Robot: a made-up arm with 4 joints.
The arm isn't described. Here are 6 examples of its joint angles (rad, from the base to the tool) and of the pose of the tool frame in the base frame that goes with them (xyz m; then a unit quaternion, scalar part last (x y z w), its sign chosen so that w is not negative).
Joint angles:
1: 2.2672 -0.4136 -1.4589 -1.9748
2: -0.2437 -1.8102 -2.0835 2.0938
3: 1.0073 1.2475 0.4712 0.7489
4: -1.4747 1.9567 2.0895 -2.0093
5: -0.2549 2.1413 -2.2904 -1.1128
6: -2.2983 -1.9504 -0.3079 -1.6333
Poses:
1: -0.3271 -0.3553 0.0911 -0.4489 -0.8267 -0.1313 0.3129
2: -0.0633 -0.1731 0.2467 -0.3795 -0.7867 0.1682 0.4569
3: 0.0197 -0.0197 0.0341 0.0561 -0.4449 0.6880 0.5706
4: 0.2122 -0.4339 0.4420 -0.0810 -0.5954 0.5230 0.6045
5: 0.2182 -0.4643 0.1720 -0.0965 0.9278 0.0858 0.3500
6: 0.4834 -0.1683 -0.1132 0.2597 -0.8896 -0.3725 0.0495
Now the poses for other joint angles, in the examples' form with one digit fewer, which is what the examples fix.
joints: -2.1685 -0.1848 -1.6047 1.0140
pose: 0.092 -0.160 0.154 -0.285 0.058 0.489 0.822
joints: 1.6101 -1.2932 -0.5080 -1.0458
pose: 0.012 0.028 0.523 0.445 0.621 -0.640 0.082
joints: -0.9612 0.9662 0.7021 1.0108
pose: 0.010 0.008 0.043 -0.544 0.369 0.692 0.299
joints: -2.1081 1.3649 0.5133 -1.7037
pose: -0.432 0.042 0.554 -0.833 -0.267 0.140 0.463
